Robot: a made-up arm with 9 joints. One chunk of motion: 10 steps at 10 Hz.
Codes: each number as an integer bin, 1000 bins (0 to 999) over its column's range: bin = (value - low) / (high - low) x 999, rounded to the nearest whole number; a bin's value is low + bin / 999 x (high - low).
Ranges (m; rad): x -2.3..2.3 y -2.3..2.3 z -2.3..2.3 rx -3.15..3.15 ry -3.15..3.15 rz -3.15..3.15
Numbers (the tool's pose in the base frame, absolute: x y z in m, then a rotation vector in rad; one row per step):
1: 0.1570 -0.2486 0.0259 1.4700 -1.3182 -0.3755
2: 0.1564 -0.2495 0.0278 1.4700 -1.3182 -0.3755
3: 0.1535 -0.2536 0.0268 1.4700 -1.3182 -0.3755
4: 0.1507 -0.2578 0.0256 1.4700 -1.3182 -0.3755
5: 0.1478 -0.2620 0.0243 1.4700 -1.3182 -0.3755
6: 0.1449 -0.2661 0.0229 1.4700 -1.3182 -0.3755
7: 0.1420 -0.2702 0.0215 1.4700 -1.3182 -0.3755
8: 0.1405 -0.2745 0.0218 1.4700 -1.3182 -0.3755
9: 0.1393 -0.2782 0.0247 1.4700 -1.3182 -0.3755
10: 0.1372 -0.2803 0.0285 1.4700 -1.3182 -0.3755
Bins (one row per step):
1: 534 446 505 733 290 440
2: 533 445 506 733 290 440
3: 533 444 505 733 290 440
4: 532 444 505 733 290 440
5: 532 443 505 733 290 440
6: 531 442 504 733 290 440
7: 530 441 504 733 290 440
8: 530 440 504 733 290 440
9: 530 439 505 733 290 440
10: 529 439 506 733 290 440

